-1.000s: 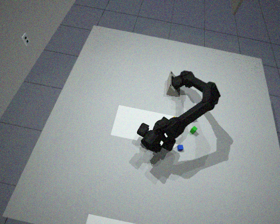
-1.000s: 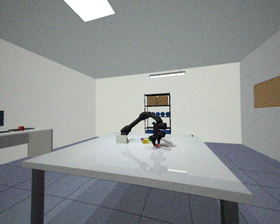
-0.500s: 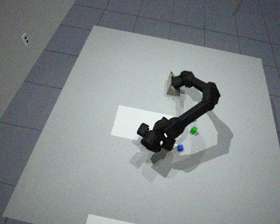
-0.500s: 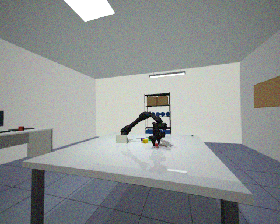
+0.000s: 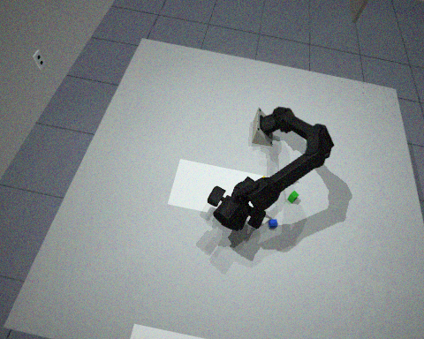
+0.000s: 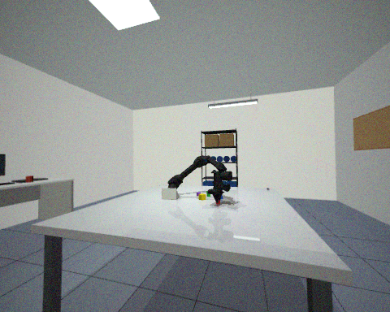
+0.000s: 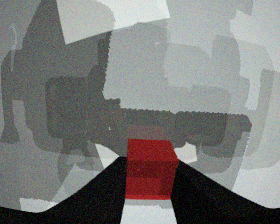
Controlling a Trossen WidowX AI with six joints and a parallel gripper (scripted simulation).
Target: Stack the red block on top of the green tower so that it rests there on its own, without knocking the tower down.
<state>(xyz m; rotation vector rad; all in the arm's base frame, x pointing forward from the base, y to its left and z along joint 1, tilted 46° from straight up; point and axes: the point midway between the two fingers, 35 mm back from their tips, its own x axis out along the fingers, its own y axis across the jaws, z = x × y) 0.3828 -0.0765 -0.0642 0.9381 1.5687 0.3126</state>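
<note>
Right now my gripper tip is 180 mm past the purple block, 210 mm to the right of it and 10 mm below it. From my gripper tip the other things lie so: blue block 10 mm ahead, 140 mm to the left; then red block right at my gripper tip; then yellow block 130 mm behind, 100 mm to the left, 10 mm above.
</note>
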